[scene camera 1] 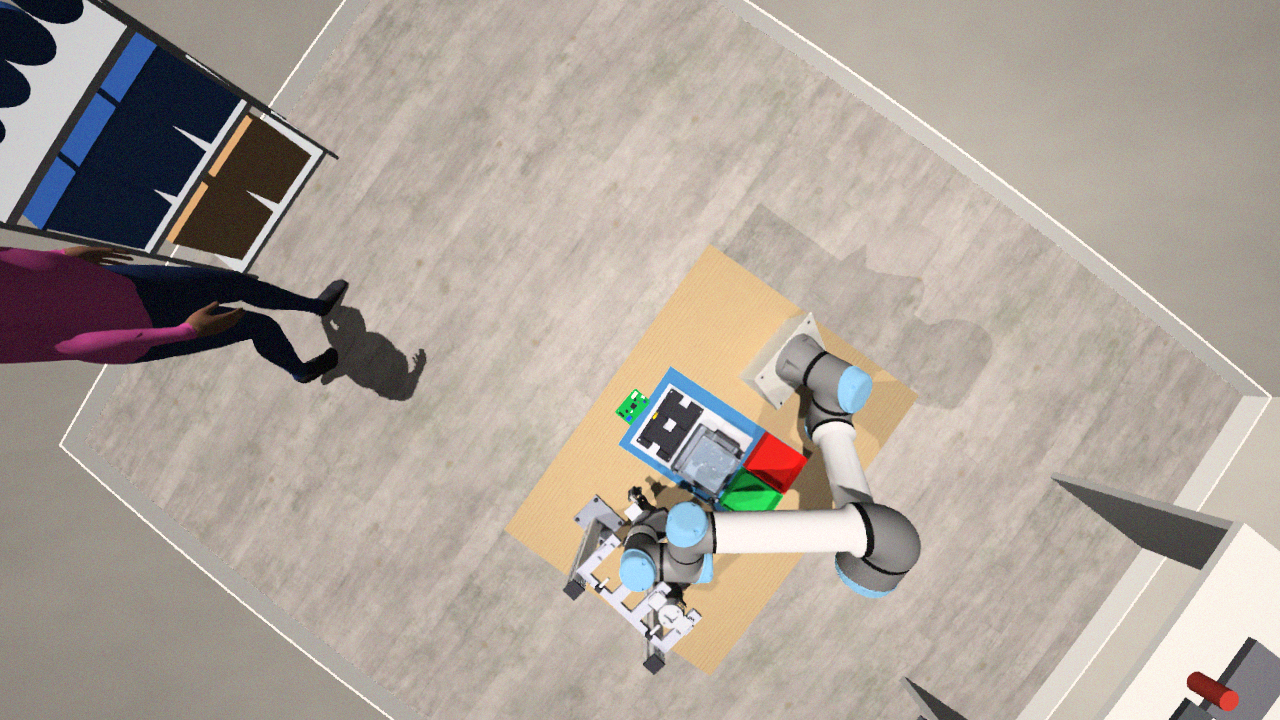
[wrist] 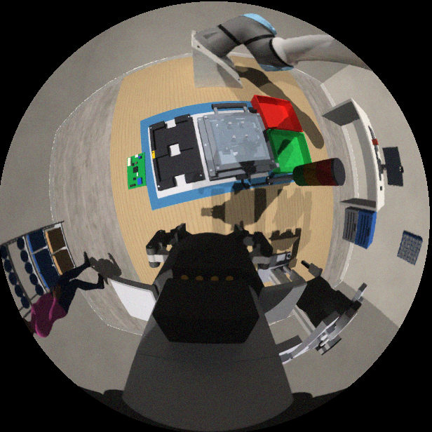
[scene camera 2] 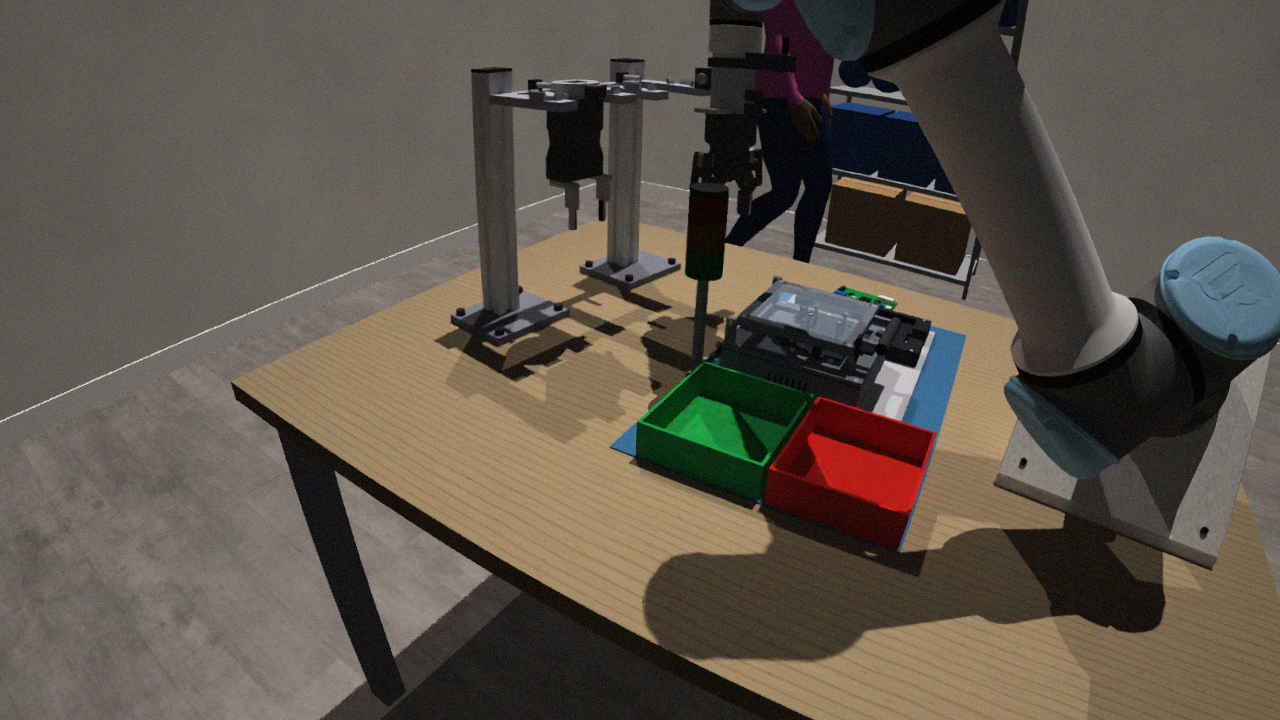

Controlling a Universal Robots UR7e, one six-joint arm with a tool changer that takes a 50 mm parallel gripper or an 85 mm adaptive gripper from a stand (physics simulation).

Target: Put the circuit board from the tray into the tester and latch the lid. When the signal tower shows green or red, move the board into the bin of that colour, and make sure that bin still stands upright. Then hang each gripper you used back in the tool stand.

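A green circuit board lies on the table beside the blue mat. The black tray is beside the tester. The tester's clear lid looks lowered; its latch state is unclear. The signal tower has dark red and green sections, neither plainly lit. The green bin and red bin stand upright. My adaptive gripper is open and empty, high at the tool stand.
The parallel gripper hangs in the other stand place. The stand's posts and arms are close around my wrist. The signal tower rises near the green bin. A person is on the floor beyond the table, near a shelf unit.
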